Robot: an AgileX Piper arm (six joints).
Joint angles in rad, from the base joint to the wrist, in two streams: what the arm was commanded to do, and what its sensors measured. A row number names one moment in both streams.
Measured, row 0:
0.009, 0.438, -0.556, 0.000, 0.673, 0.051
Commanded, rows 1 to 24:
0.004, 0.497, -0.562, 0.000, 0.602, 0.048
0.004, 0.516, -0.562, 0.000, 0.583, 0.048
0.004, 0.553, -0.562, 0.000, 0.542, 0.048
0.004, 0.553, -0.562, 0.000, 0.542, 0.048
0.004, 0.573, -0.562, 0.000, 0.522, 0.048
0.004, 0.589, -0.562, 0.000, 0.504, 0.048
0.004, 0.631, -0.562, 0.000, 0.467, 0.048
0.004, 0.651, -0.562, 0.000, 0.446, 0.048
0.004, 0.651, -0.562, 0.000, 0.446, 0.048
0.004, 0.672, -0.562, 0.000, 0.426, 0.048
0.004, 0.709, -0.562, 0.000, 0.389, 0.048
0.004, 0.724, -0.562, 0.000, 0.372, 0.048
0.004, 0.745, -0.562, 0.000, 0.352, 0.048
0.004, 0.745, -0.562, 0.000, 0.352, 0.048
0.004, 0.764, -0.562, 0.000, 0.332, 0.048
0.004, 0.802, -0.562, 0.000, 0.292, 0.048
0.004, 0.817, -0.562, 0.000, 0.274, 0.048
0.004, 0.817, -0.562, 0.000, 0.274, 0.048
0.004, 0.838, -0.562, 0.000, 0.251, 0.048
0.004, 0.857, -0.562, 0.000, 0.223, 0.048
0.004, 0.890, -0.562, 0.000, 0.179, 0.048
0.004, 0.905, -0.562, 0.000, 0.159, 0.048
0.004, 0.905, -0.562, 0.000, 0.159, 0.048
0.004, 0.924, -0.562, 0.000, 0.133, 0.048
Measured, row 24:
0.009, 0.885, -0.556, 0.000, 0.212, 0.051
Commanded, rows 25 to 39:
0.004, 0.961, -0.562, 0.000, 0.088, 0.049
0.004, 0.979, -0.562, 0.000, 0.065, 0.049
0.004, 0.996, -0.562, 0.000, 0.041, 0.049
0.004, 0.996, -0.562, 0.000, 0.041, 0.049
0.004, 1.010, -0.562, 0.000, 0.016, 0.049
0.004, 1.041, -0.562, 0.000, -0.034, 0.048
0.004, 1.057, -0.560, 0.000, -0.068, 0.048
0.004, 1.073, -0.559, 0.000, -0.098, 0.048
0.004, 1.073, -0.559, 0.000, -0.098, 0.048
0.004, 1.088, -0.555, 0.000, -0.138, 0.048
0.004, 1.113, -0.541, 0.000, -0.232, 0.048
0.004, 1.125, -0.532, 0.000, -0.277, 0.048
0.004, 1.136, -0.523, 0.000, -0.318, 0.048
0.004, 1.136, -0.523, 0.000, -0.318, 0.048
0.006, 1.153, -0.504, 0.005, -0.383, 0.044
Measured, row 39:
0.009, 1.134, -0.528, 0.000, -0.268, 0.051
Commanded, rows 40 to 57:
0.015, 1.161, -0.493, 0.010, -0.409, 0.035
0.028, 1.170, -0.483, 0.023, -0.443, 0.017
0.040, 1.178, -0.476, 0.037, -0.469, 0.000
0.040, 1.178, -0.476, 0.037, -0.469, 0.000
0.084, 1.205, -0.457, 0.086, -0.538, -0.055
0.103, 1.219, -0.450, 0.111, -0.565, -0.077
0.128, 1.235, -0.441, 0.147, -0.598, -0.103
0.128, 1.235, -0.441, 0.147, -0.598, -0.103
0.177, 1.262, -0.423, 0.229, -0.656, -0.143
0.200, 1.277, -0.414, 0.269, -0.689, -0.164
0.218, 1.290, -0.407, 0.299, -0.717, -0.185
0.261, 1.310, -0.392, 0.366, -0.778, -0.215
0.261, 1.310, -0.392, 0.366, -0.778, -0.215
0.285, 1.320, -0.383, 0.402, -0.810, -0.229
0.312, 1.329, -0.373, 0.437, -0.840, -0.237
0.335, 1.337, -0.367, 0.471, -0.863, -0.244
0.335, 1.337, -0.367, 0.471, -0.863, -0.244
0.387, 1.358, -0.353, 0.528, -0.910, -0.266
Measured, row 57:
0.331, 1.339, -0.368, 0.443, -0.826, -0.222
